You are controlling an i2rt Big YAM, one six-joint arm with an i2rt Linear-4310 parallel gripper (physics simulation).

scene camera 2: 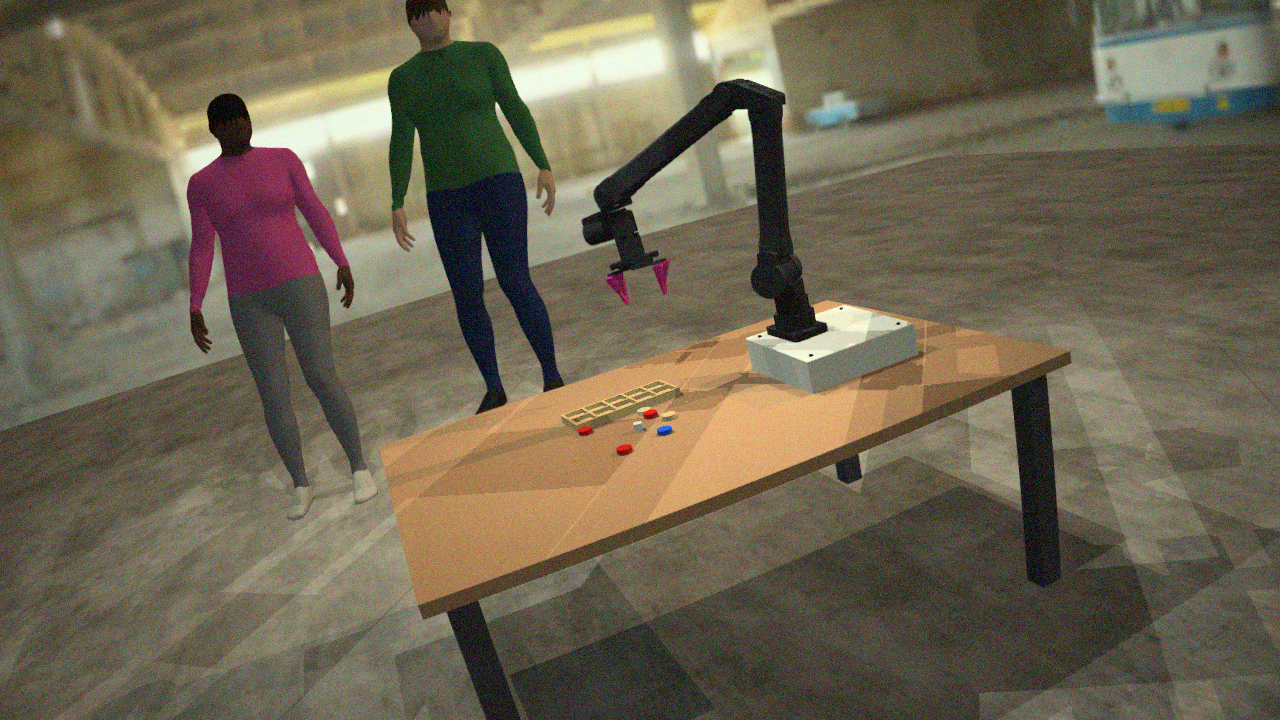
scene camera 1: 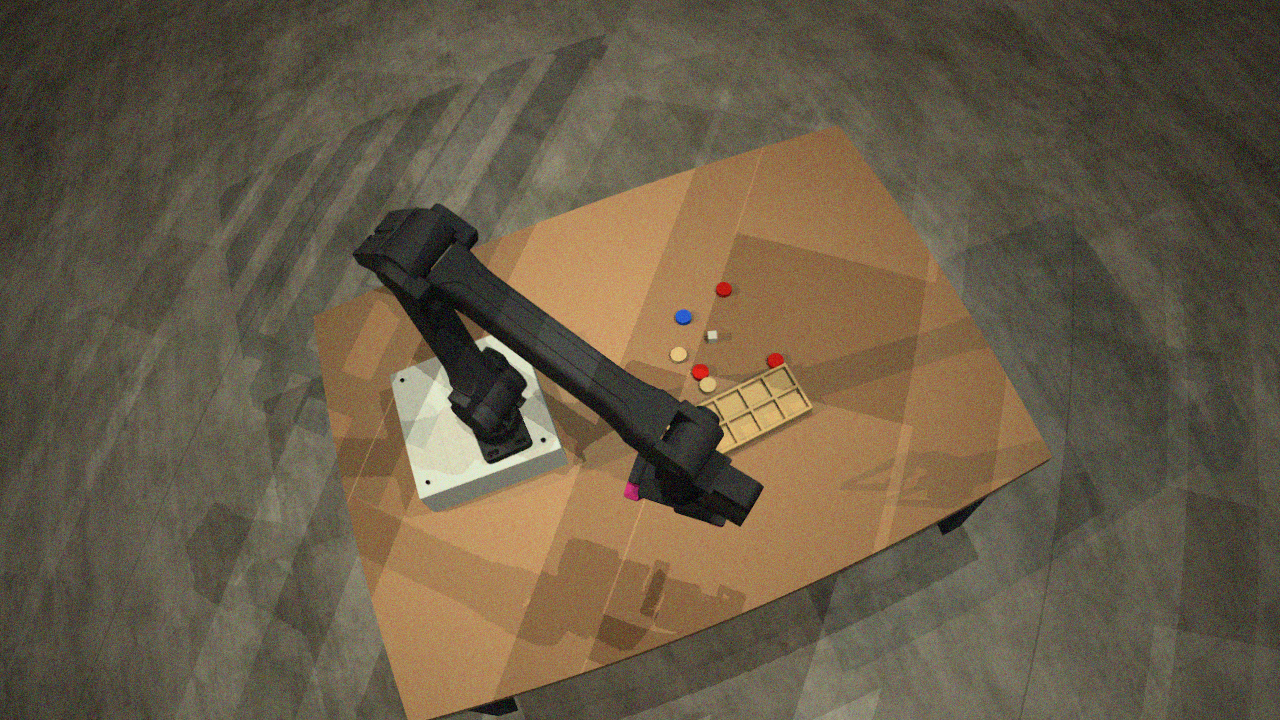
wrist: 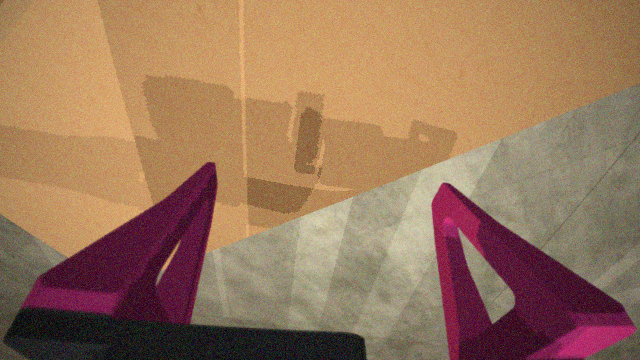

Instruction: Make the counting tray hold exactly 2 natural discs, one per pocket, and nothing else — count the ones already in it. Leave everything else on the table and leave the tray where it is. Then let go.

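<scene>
The counting tray (scene camera 1: 756, 391) (scene camera 2: 621, 404) is a light wooden tray with two rows of pockets. The pockets that show in scene camera 1 hold no disc; the arm hides the tray's left end there. One natural disc (scene camera 1: 707, 384) (scene camera 2: 644, 410) lies on the table close beside the tray's long side, next to a red disc. Another natural disc (scene camera 1: 678, 354) (scene camera 2: 668, 415) lies a little farther from the tray. My gripper (scene camera 2: 646, 298) (wrist: 330, 183) is open and empty, high above the table. In scene camera 1 the arm mostly hides it.
Red discs (scene camera 1: 699, 371) (scene camera 1: 775, 360) (scene camera 1: 723, 289), a blue disc (scene camera 1: 682, 317) (scene camera 2: 664, 430) and a small white cube (scene camera 1: 712, 336) (scene camera 2: 638, 427) lie on the same side of the tray. The arm's white base box (scene camera 1: 429, 438) (scene camera 2: 859, 344) stands on the table. Two people stand behind the table.
</scene>
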